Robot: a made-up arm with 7 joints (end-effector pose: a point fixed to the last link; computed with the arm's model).
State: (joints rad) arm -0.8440 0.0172 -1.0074 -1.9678 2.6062 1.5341 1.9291
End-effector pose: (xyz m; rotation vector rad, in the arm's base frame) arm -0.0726 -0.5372 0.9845 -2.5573 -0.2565 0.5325
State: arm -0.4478 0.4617 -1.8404 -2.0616 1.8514 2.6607 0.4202
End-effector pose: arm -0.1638 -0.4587 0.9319 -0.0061 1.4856 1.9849
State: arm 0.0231 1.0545 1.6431 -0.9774 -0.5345 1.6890 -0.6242
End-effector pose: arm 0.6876 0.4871 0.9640 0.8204 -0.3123 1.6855
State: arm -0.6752 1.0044 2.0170 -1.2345 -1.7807 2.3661 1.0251
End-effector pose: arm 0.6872 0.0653 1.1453 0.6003 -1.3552 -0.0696
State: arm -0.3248 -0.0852 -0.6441 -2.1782 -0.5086 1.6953 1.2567
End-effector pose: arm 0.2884 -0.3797 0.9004 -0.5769 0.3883 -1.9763
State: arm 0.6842 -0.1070 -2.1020 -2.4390 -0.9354 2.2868 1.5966
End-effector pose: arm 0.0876 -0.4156 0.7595 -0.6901 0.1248 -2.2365
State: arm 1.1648 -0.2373 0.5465 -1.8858 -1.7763 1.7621 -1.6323
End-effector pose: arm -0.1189 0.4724 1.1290 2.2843 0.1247 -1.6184
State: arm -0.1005 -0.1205 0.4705 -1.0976 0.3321 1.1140 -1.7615
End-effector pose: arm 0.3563 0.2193 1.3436 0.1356 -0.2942 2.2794
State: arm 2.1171 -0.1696 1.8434 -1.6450 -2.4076 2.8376 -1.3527
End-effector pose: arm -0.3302 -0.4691 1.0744 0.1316 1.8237 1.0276
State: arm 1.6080 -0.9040 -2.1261 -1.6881 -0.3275 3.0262 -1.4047
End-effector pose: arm 0.4976 -0.5576 0.7138 -0.4573 -0.8667 0.6140
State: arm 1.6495 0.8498 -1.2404 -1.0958 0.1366 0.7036 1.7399
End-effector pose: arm 0.3612 0.7227 0.8958 -0.9885 -0.3074 -1.3125
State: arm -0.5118 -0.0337 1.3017 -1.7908 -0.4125 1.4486 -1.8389
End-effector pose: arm 0.3883 0.3901 1.0375 -0.2966 0.6956 2.5474
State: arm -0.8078 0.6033 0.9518 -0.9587 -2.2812 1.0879 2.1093
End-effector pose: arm 0.7194 -0.2596 1.1179 -1.3770 -1.7768 -2.0263
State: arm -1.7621 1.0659 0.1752 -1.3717 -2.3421 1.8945 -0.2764
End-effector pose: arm -0.0593 -0.8535 0.4164 -0.8042 1.4500 0.2613
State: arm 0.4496 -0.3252 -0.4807 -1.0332 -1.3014 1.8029 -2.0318
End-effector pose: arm 0.2115 -0.1013 1.4646 -1.4211 0.5802 1.1878
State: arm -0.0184 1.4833 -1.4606 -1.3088 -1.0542 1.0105 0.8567
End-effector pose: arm 0.6729 -0.4771 0.5548 2.6586 -0.9195 1.1062
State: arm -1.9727 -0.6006 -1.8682 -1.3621 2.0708 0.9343 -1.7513
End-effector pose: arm -0.2598 0.5983 1.0868 -2.1618 -0.9115 -0.1538
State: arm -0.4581 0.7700 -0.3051 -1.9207 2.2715 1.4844 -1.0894
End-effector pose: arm 0.5913 -0.3865 0.5054 1.5012 -1.1162 -0.8734
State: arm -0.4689 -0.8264 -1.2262 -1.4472 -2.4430 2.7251 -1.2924
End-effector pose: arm -0.4940 -0.2804 1.1747 -1.0589 1.5819 0.2849
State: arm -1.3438 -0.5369 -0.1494 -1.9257 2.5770 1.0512 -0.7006
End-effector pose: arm 0.0263 -0.2085 1.2445 1.1907 -2.0515 0.5637
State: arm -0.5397 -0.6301 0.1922 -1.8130 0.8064 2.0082 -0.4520
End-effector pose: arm 0.2272 0.0525 1.2707 0.3568 -0.9923 0.0816
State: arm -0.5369 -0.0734 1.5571 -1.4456 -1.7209 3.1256 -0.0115
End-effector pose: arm 0.2231 0.5283 1.1967 -0.8459 -2.0345 1.9237
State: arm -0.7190 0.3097 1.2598 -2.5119 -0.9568 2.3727 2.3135
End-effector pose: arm 0.4359 0.2125 0.7065 -0.1428 -0.2924 -0.9961
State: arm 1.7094 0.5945 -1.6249 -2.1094 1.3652 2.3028 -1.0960
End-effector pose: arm 0.4719 0.3025 0.8300 0.2933 -0.6110 0.4525
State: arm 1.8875 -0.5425 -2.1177 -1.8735 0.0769 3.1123 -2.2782
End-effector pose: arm 0.5895 -0.2815 0.8388 -0.8148 -0.7659 1.5092
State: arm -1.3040 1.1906 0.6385 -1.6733 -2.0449 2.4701 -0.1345
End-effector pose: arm 0.5314 -0.5332 0.3277 -0.5928 0.0552 0.8188
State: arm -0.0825 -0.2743 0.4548 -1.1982 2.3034 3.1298 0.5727
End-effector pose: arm 0.2965 0.2188 1.3873 2.5020 0.0440 -1.1666
